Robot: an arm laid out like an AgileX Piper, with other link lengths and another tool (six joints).
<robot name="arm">
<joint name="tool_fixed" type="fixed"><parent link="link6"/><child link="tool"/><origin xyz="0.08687 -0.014 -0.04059" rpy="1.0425 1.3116 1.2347"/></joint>
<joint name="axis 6" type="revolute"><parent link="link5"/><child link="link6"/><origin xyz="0.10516 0 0.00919"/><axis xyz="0.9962 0 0.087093"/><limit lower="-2.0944" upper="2.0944"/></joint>
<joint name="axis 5" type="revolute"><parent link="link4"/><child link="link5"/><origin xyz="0 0 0"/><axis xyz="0 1 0"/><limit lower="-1.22" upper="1.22"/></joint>
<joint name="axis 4" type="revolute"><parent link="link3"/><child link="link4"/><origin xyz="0.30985 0 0.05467"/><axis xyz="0.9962 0 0.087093"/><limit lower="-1.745" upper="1.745"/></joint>
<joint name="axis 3" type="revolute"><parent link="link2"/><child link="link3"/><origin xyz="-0.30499 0 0.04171"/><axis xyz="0 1 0"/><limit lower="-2.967" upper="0"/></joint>
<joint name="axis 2" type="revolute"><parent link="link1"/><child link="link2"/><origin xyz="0 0 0"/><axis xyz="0 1 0"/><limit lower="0" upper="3.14"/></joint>
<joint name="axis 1" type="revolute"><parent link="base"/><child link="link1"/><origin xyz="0 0 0.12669"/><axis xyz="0 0 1"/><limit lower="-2.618" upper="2.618"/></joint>
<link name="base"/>
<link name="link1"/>
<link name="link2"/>
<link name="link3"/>
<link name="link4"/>
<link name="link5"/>
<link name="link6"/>
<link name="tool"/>
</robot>
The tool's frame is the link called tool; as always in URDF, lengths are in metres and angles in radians.
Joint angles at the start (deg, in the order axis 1, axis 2, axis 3, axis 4, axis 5, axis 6): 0.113, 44.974, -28.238, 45.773, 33.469, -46.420
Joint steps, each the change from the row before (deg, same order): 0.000, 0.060, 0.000, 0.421, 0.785, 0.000; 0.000, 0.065, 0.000, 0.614, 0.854, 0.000; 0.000, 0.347, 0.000, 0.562, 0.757, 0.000; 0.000, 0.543, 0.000, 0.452, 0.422, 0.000; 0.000, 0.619, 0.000, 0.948, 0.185, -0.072; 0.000, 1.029, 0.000, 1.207, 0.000, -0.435; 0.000, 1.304, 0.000, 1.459, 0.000, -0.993; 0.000, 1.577, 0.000, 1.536, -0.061, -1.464; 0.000, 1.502, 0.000, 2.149, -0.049, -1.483; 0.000, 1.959, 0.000, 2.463, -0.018, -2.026
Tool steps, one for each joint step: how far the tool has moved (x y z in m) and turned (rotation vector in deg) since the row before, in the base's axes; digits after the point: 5 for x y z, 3 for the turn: -0.00180, 0.00228, -0.00083, 0.526, 0.607, 0.467; -0.00194, 0.00281, -0.00067, 0.727, 0.654, 0.480; -0.00142, 0.00253, -0.00172, 0.664, 0.864, 0.425; -0.00041, 0.00170, -0.00222, 0.507, 0.829, 0.207; 0.00042, 0.00226, -0.00168, 0.903, 0.712, -0.039; 0.00154, 0.00218, -0.00287, 0.871, 0.834, -0.042; 0.00212, 0.00226, -0.00374, 0.733, 0.849, 0.189; 0.00272, 0.00190, -0.00481, 0.479, 0.853, 0.363; 0.00285, 0.00304, -0.00378, 1.054, 0.763, 0.158; 0.00349, 0.00319, -0.00546, 1.000, 0.951, 0.331
